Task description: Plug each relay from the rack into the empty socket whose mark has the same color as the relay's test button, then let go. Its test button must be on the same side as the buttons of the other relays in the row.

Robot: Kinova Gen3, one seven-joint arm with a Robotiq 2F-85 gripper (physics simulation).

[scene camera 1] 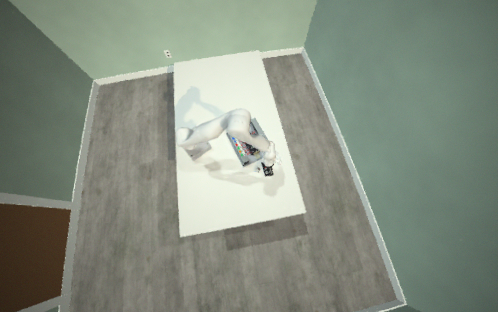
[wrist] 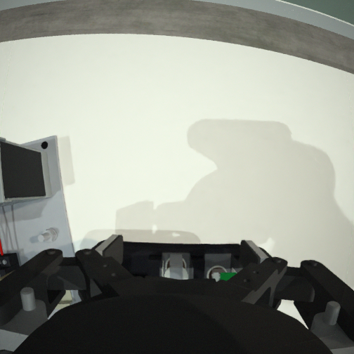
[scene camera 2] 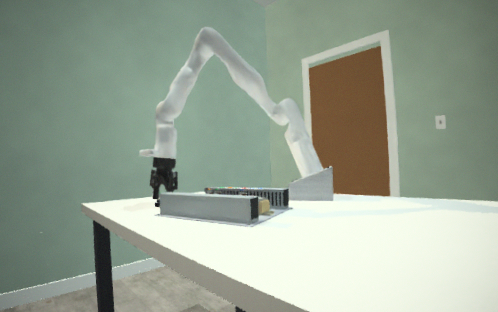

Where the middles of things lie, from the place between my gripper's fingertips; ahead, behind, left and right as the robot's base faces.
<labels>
Now: the black relay rack (wrist: 140,258) 2 cm behind my hand, 1 cm to the left of it and 1 cm below it.
</labels>
